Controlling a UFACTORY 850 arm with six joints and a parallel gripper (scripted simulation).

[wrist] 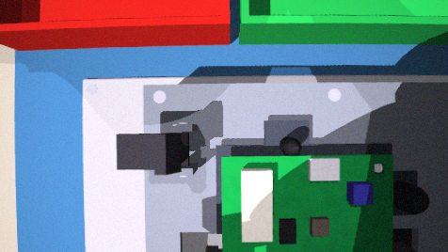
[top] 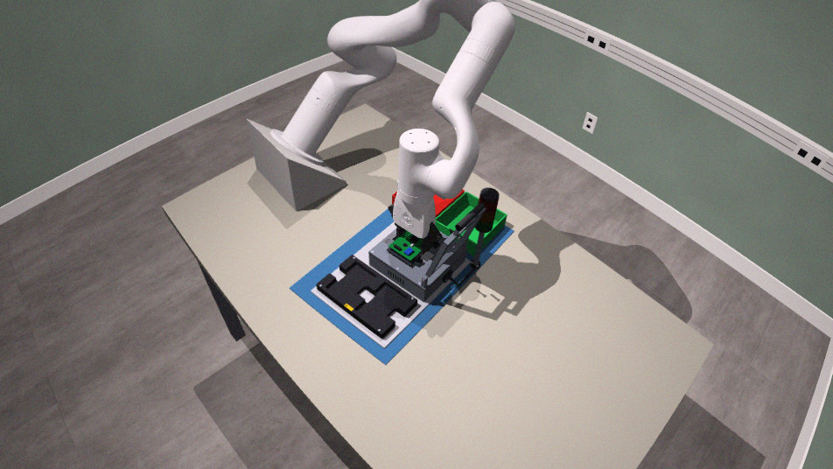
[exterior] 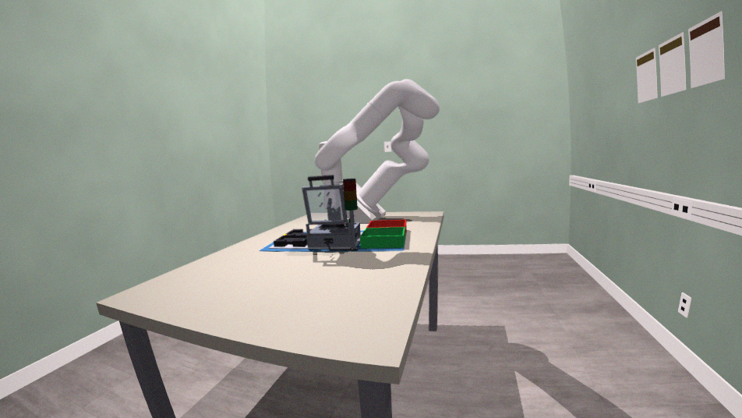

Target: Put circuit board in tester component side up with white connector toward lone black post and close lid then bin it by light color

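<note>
Now: hand right at the green circuit board. Round my hand: black latch part (70 mm behind, 50 mm to the left); then green bin (10 mm ahead, 200 mm to the left, 70 mm below); then lid (120 mm ahead, 20 mm to the left, 100 mm above).
</note>
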